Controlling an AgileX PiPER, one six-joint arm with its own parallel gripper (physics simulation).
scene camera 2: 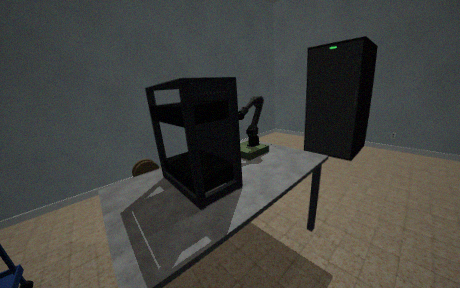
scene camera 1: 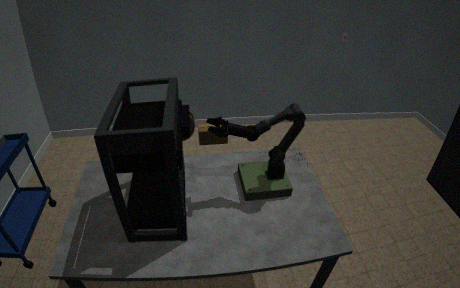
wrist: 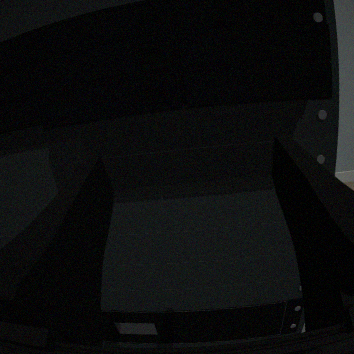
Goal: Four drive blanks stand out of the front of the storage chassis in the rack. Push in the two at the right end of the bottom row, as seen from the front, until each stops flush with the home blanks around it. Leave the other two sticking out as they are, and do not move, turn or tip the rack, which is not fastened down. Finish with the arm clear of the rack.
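The dark rack (scene camera 1: 136, 135) (scene camera 2: 190, 125) (wrist: 327, 135) stands upright on the table. The storage chassis (scene camera 2: 170, 114) sits in its upper part; a black face (wrist: 175, 65) fills the top of the wrist view. Dark blocks (scene camera 1: 185, 111) stand out from the rack's front in scene camera 1. Single drive blanks are too dark to tell apart, so which ones are flush cannot be told. My gripper (scene camera 1: 209, 125) (wrist: 188, 164) is open, with nothing visible between its fingers. It is in front of the rack, apart from it in scene camera 1, its tips towards the rack's front.
The arm stands on a green base (scene camera 1: 260, 185) (scene camera 2: 255, 151) on the grey table (scene camera 1: 260, 225) (scene camera 2: 280, 170). A cardboard box (scene camera 1: 212, 137) is beyond the table. A blue cart (scene camera 1: 22, 212) stands at the left, a tall black cabinet (scene camera 2: 332, 100) behind. A lower unit (wrist: 210, 320) has a pale label.
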